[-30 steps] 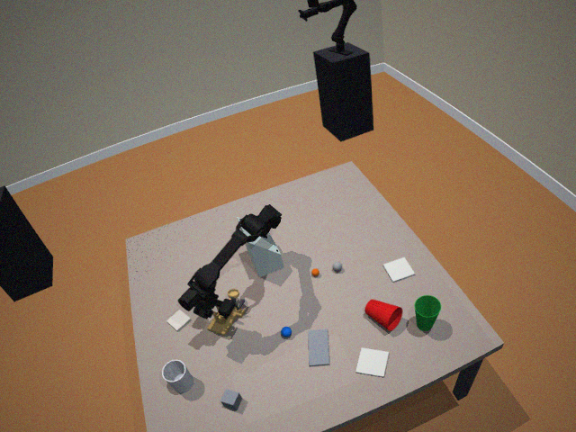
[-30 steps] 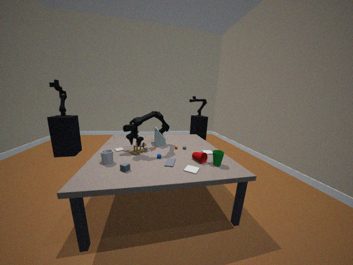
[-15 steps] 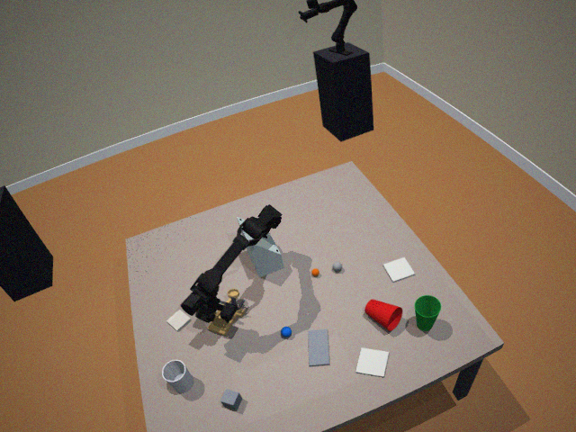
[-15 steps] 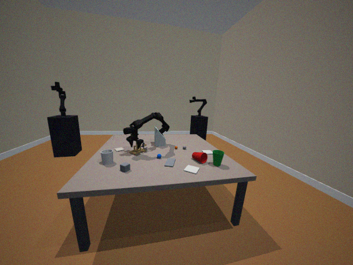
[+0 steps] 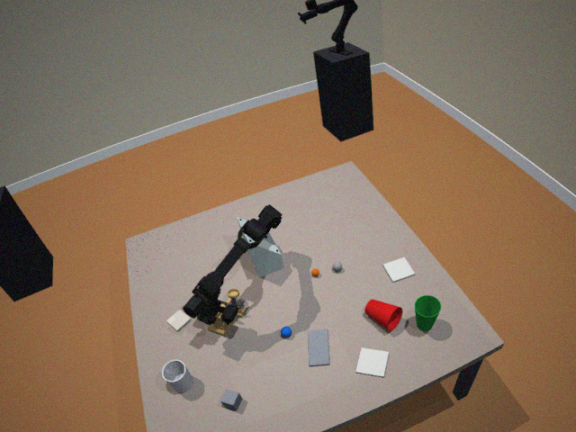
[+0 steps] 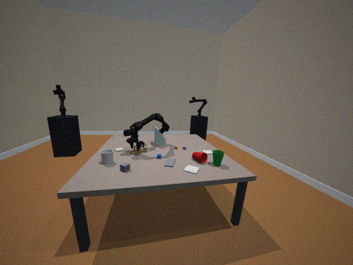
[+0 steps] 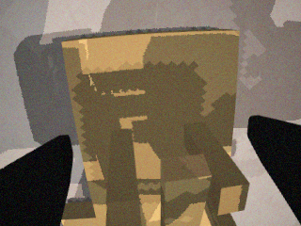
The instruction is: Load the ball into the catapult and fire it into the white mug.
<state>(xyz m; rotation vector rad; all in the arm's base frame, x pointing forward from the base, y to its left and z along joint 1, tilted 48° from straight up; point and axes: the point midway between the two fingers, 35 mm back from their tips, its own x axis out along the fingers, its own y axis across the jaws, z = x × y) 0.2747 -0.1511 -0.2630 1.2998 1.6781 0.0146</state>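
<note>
Now: gripper tip 5 cm past the orange ball, 44 cm to the right of it and 2 cm above it. Also, from my gripper tip: blue ball: 16 cm ahead, 22 cm to the left, 1 cm below; then white mug: 18 cm ahead, 22 cm to the right; then wooden catapult: 4 cm behind, 6 cm to the left, 2 cm above.
</note>
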